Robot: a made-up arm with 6 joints.
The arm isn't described. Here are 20 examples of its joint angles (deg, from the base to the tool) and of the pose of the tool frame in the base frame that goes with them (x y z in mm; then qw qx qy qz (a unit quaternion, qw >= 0)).
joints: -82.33 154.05 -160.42 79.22 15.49 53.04
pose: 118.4 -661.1 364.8 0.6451 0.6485 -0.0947 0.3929
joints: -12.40 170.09 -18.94 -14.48 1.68 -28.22
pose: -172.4 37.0 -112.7 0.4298 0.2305 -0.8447 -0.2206
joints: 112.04 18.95 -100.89 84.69 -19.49 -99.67
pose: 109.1 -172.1 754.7 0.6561 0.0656 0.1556 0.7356
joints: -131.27 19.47 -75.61 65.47 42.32 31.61
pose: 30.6 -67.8 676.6 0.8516 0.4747 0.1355 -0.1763
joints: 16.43 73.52 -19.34 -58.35 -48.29 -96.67
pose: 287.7 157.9 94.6 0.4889 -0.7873 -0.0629 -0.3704
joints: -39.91 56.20 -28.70 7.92 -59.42 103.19
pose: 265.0 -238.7 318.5 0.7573 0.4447 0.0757 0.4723
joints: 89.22 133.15 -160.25 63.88 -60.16 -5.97
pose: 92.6 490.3 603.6 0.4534 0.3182 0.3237 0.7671
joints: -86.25 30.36 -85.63 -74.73 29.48 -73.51
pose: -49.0 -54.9 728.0 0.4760 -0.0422 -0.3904 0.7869
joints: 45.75 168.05 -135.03 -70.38 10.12 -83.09
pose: 469.3 455.4 -13.5 0.2300 -0.8641 -0.1029 -0.4357
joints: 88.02 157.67 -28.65 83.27 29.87 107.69
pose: -56.0 -35.1 -177.8 0.0779 0.7625 0.5115 -0.3885
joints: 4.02 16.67 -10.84 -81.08 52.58 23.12
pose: 256.9 -68.9 277.1 0.3760 -0.0903 0.7469 -0.5410
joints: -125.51 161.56 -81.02 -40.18 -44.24 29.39
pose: -198.8 -364.1 -204.0 0.3733 0.7269 0.5019 -0.2834
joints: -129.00 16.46 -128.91 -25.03 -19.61 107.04
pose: 311.0 359.2 660.1 0.8375 -0.3510 0.1700 -0.3827
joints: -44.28 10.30 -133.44 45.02 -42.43 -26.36
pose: -432.6 348.4 550.3 0.7962 -0.0789 -0.5923 -0.0953
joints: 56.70 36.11 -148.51 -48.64 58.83 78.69
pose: -120.3 -312.3 722.8 0.6111 0.3234 0.1886 0.6974
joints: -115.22 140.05 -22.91 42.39 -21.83 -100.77
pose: -49.5 -40.3 -179.4 0.1280 -0.4498 -0.8828 -0.0442
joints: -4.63 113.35 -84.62 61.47 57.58 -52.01
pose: 510.0 40.9 171.7 0.2712 -0.1241 0.8815 0.3661
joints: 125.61 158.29 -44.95 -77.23 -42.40 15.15
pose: -122.3 46.2 -224.3 0.2425 0.9348 0.0065 -0.2593
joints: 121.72 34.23 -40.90 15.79 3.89 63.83
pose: -167.2 266.5 442.2 0.1454 0.2425 -0.6102 -0.7401
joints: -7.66 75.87 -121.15 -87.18 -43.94 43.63
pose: 248.4 43.7 762.5 0.8471 -0.4261 0.1750 -0.2652
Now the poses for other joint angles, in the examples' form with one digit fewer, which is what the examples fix.
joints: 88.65 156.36 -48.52 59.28 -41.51 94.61
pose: 67 169 -230 0.220 0.483 0.818 0.222
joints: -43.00 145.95 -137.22 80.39 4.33 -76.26
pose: 502 -457 270 0.649 0.270 0.683 -0.200
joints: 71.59 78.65 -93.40 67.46 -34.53 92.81
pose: 184 369 600 0.228 -0.479 -0.170 -0.830
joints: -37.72 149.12 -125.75 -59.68 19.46 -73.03
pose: 500 -427 121 0.076 0.568 -0.637 0.516
